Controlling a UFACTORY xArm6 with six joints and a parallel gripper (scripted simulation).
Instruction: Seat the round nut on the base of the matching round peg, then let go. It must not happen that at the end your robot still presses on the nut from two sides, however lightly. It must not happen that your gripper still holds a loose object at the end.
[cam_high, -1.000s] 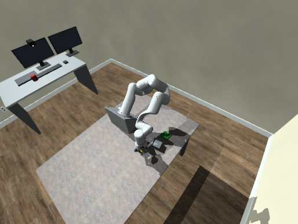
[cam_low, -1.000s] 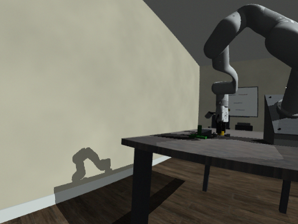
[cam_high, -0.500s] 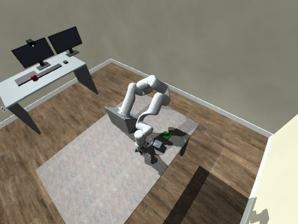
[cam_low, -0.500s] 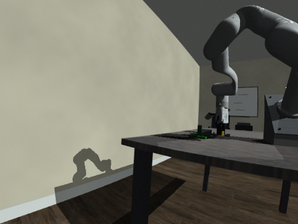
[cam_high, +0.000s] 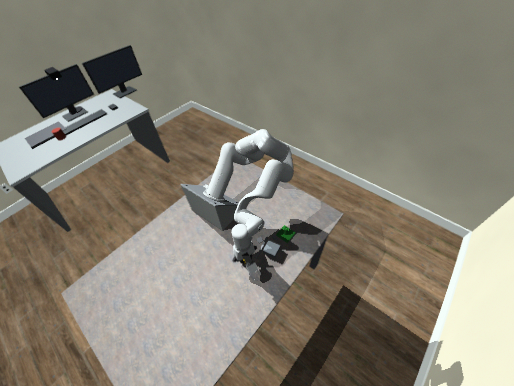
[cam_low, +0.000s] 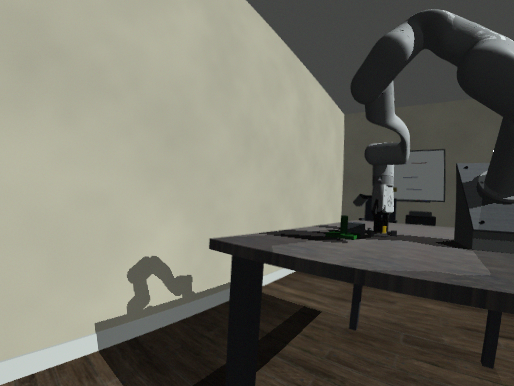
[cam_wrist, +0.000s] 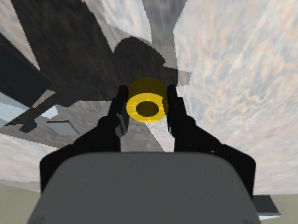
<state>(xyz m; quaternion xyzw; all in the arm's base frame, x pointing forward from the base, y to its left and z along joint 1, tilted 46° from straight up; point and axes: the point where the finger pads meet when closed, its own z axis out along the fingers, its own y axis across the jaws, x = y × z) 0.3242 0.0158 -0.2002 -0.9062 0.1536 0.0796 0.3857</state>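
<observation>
Right now the grey block is 8 cm ahead of my hand and 12 cm to the left of it.
</observation>
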